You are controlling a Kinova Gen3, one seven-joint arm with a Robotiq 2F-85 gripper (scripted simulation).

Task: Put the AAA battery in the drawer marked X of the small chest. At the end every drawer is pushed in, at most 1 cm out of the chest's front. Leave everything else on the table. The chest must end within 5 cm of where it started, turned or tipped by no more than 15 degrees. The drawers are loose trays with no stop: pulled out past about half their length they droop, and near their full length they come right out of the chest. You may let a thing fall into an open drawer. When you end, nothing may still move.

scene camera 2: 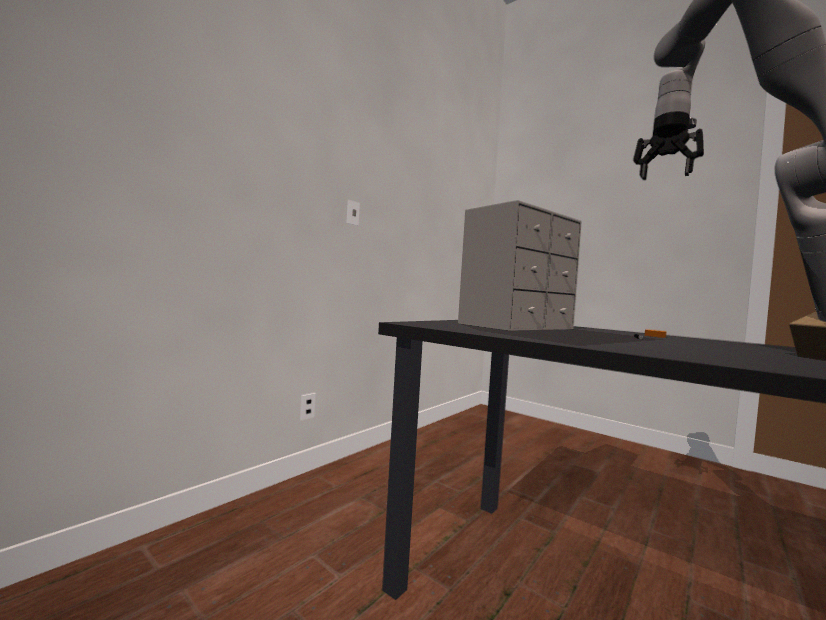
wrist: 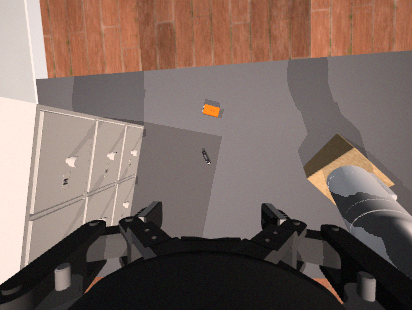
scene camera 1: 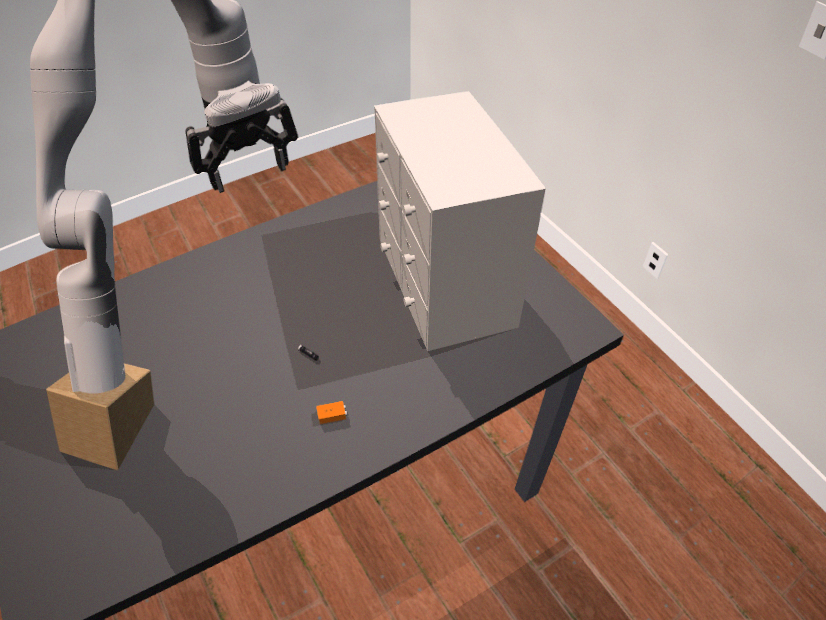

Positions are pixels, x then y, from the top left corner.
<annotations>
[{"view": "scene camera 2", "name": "my gripper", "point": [664,177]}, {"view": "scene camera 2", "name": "white chest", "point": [489,243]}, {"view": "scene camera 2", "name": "drawer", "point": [526,272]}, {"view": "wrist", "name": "my gripper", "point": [211,213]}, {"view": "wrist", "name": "drawer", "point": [99,205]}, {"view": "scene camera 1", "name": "my gripper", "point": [251,178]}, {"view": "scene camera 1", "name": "white chest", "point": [485,201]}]
</annotations>
